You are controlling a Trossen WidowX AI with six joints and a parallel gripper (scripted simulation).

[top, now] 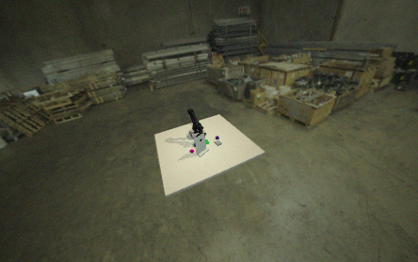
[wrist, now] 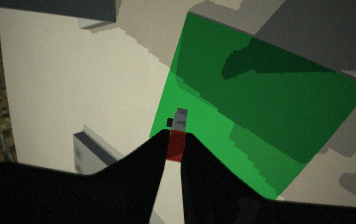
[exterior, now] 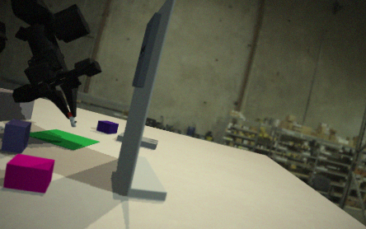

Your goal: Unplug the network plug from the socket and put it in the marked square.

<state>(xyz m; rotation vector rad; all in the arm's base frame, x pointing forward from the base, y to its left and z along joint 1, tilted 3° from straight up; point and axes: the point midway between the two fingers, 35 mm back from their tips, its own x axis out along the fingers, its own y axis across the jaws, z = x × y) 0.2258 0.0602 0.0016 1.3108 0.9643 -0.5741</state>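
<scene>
Right now my gripper tip is 10 mm past the green marked square and 50 mm above it. The rest, counted from my gripper tip: blue-violet block: 140 mm to the right, 30 mm below; then network plug: right at my gripper tip; then dark purple block: 10 mm behind, 200 mm to the left, 30 mm below.
</scene>
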